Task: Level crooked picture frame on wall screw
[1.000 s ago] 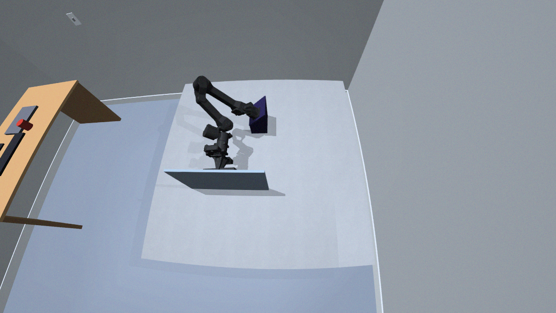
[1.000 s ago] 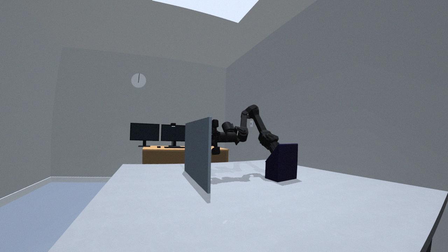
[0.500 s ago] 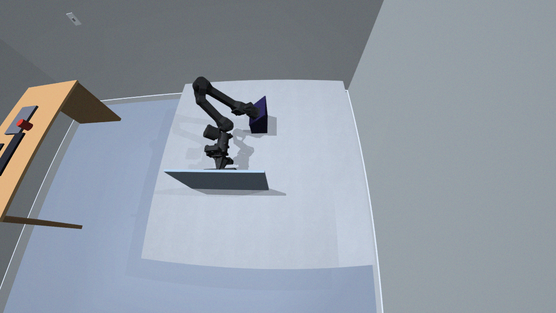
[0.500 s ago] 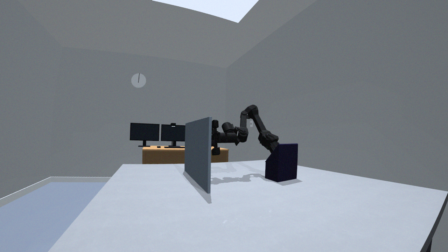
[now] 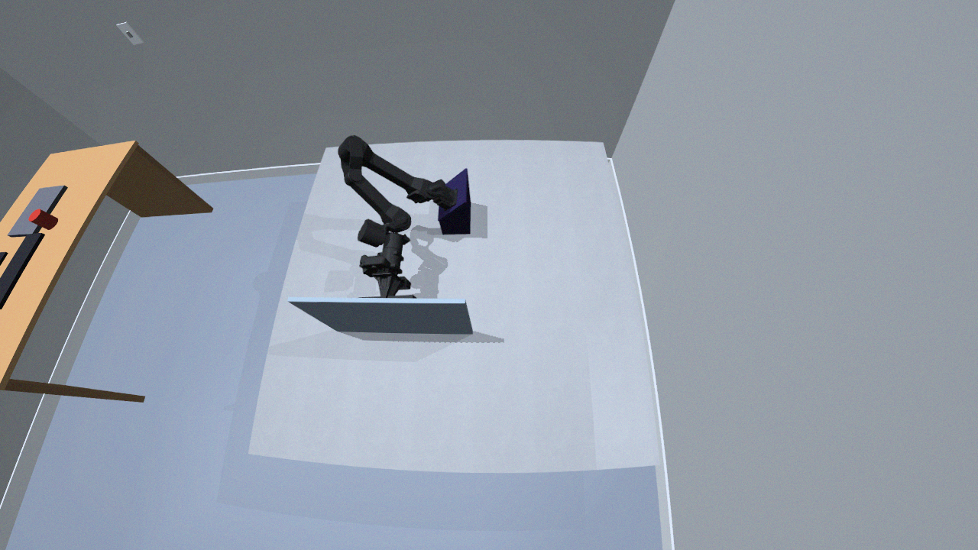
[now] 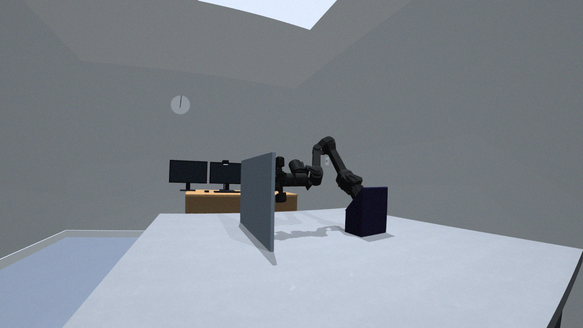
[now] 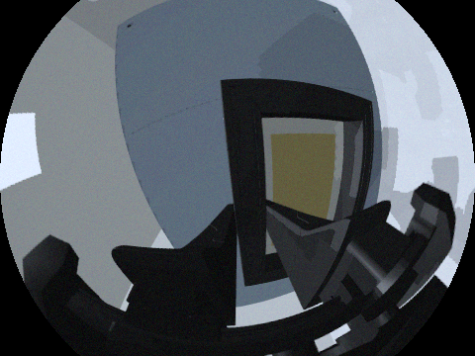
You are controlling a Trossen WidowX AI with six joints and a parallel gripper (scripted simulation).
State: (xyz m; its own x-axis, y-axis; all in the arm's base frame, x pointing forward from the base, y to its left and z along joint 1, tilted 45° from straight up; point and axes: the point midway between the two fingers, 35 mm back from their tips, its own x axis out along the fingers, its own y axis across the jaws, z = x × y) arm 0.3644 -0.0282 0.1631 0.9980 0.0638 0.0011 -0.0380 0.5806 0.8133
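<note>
Now: the picture frame 10 mm to the left of my gripper tip and 50 mm below it. Round my gripper tip: wall panel: 20 mm ahead, 60 mm below.
</note>
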